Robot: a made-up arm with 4 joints.
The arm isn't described. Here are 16 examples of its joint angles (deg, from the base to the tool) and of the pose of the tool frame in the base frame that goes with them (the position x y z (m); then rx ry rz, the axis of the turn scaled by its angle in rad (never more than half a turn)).
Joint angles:
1: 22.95 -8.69 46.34 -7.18
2: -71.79 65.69 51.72 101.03
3: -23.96 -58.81 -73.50 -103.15
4: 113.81 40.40 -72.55 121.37
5: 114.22 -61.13 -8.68 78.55
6: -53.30 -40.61 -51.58 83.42
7: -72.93 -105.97 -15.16 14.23
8: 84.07 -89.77 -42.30 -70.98
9: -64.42 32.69 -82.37 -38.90
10: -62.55 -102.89 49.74 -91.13
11: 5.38 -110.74 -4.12 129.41
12: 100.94 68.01 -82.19 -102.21
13: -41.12 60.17 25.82 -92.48
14: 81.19 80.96 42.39 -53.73
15: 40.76 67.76 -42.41 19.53
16: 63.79 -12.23 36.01 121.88
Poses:
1: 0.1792 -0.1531 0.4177 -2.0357 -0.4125 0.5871
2: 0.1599 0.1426 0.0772 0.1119 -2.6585 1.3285
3: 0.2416 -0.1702 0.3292 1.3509 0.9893 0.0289
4: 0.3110 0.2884 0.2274 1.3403 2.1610 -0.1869
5: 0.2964 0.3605 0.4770 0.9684 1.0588 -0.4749
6: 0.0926 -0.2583 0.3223 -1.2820 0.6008 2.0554
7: 0.0965 -0.3289 0.3859 0.2133 0.8214 1.6358
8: 0.3881 0.2372 0.3857 -0.6690 1.8285 2.1246
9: 0.1190 -0.1404 0.1551 -0.1916 -0.3512 0.2971
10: 0.2608 -0.2414 0.5312 -0.0494 0.5316 0.2974
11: 0.6039 -0.0318 0.3776 0.7753 0.6234 -1.3083
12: 0.2696 0.2371 0.1939 1.6695 0.1421 2.4278
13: 0.1334 0.0175 0.1562 -1.1736 -1.4201 -0.7152
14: 0.2146 0.0763 0.0698 -0.0257 -1.6862 -0.0037
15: 0.4134 -0.0341 0.1593 -1.4628 -1.1895 0.9176
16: 0.2935 -0.0927 0.5104 2.3873 -0.0040 0.4948
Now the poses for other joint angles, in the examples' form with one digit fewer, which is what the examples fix.
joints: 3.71 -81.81 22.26 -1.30
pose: 0.464 -0.123 0.521 -1.456 0.587 2.129
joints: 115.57 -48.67 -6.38 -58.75
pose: 0.307 0.239 0.448 0.697 0.083 -2.953
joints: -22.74 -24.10 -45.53 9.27
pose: 0.191 -0.229 0.310 -0.722 0.388 1.526
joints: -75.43 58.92 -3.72 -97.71
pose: 0.091 0.013 0.190 -1.066 -1.202 -0.841
